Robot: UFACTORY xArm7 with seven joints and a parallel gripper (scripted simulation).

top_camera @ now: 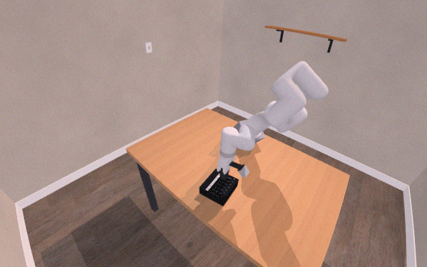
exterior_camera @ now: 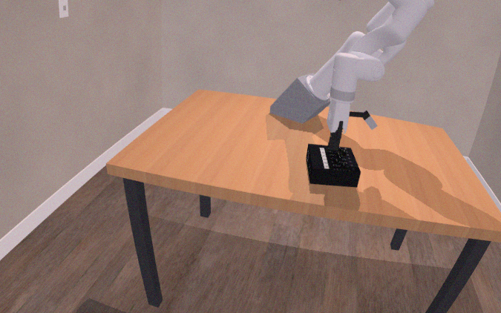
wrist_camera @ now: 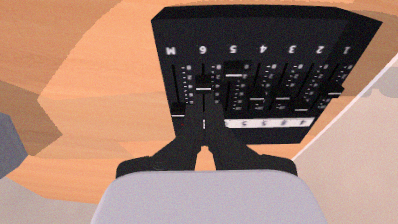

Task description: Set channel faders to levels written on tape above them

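Right now the channel 6 fader cap is 20 mm to the left of my hand and 10 mm below it. Round my hand: fader 5 cap: 30 mm to the left, 20 mm ahead, 10 mm below; master fader cap: 20 mm behind, 10 mm to the right, 10 mm below; fader 4 cap: 40 mm ahead, 20 mm to the left, 10 mm below.
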